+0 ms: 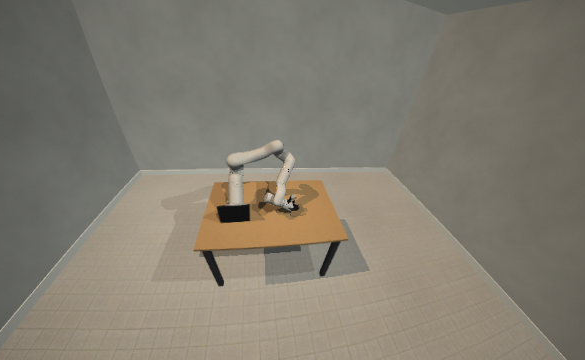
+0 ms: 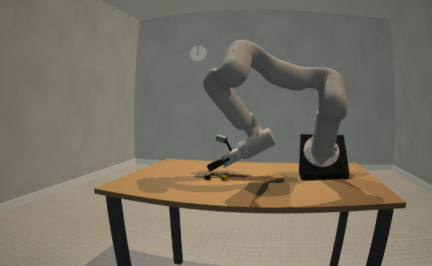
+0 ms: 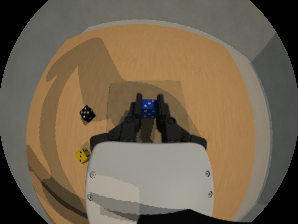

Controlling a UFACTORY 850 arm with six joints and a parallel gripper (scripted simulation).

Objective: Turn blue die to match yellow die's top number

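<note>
Right now the blue die is 1 cm below my hand and 1 cm ahead of it. From my hand the other things lie so: yellow die (10 cm to the left, 8 cm behind, 3 cm below); black die (11 cm to the left, 3 cm below, 1 cm behind); tan mat (4 cm below).
</note>
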